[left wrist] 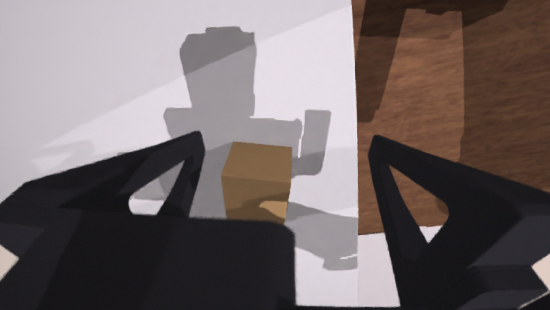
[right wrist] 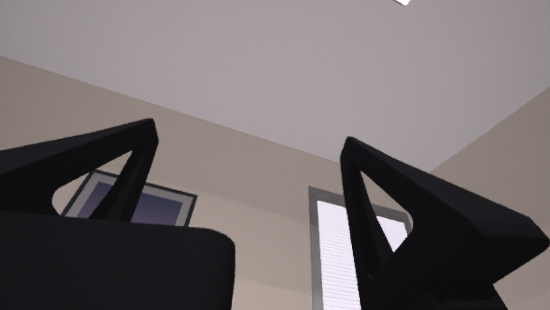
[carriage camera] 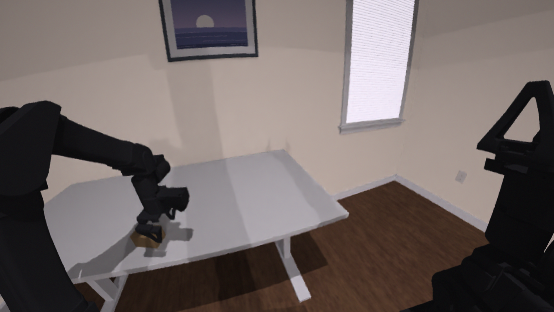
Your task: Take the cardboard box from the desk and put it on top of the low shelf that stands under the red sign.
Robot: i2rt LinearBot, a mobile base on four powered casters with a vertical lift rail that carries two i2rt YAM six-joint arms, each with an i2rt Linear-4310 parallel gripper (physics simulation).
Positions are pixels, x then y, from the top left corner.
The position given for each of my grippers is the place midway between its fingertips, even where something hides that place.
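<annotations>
My left gripper is out of frame in the right wrist view. I do see that gripper in the left wrist view [286, 142], and the gripper also appears in the carriage camera view [166, 230]. Then there is a white desk [left wrist: 87, 87], where that spot on the desk is the same spot as [carriage camera: 192, 210].
</annotations>
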